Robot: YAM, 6 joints.
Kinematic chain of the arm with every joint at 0, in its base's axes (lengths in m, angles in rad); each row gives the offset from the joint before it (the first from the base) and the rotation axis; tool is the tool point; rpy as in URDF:
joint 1: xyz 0 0 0.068 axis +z
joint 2: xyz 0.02 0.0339 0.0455 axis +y
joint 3: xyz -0.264 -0.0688 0 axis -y
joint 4: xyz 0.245 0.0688 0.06 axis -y
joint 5: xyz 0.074 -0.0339 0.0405 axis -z
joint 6: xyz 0.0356 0 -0.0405 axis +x
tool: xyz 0 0 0 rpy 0 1.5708 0
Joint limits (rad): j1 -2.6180..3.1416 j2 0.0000..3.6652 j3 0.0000..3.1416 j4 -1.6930..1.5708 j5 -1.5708..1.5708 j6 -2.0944..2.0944
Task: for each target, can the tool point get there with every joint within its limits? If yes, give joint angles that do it. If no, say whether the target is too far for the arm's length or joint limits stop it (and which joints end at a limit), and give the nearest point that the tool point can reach.
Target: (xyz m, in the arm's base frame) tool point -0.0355 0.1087 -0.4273
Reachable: no: joint limits stop it (at a limit: joint 2) | nearest point -0.0421 0.1290 -0.3623 | short by 0.068 m
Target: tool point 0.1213 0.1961 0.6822
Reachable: yes | joints 0.8885 1.9213 2.8023 0.6001 -0.9759 0.9901
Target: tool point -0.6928 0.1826 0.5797
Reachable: no: too far | nearest point -0.5222 0.1376 0.4616 | short by 0.212 m
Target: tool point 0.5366 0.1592 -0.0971
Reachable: yes | joints 0.2756 3.0851 2.2641 -0.1071 -0.2035 1.6681
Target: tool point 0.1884 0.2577 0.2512
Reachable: yes | joints 1.0421 1.5949 0.7355 1.0905 1.1622 0.8389
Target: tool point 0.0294 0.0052 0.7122
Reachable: yes | joints -0.8082 1.3266 2.3893 0.5720 -0.7721 1.6141
